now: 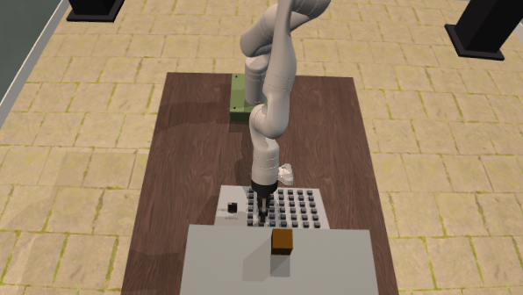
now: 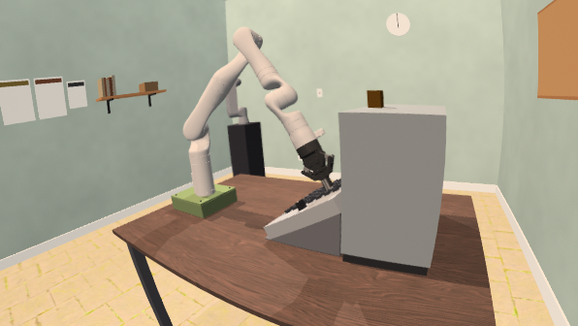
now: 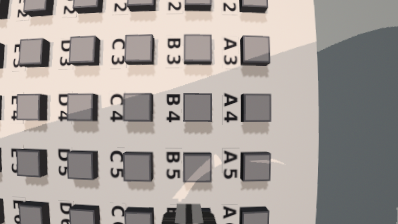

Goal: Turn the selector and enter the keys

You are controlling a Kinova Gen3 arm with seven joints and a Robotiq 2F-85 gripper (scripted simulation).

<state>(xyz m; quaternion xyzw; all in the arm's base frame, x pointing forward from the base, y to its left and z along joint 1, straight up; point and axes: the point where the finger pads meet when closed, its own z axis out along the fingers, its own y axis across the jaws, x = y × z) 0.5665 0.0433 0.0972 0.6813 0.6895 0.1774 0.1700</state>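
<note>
Right now my hand is 20 mm past the C5 key, 30 mm to the right of it and 30 mm above it. The rest, counted from my hand: C4 key (20 mm behind, 60 mm to the left, 30 mm below); key D7 (40 mm behind, 40 mm to the right, 50 mm below); D5 key (50 mm behind, 30 mm to the left, 50 mm below).
</note>
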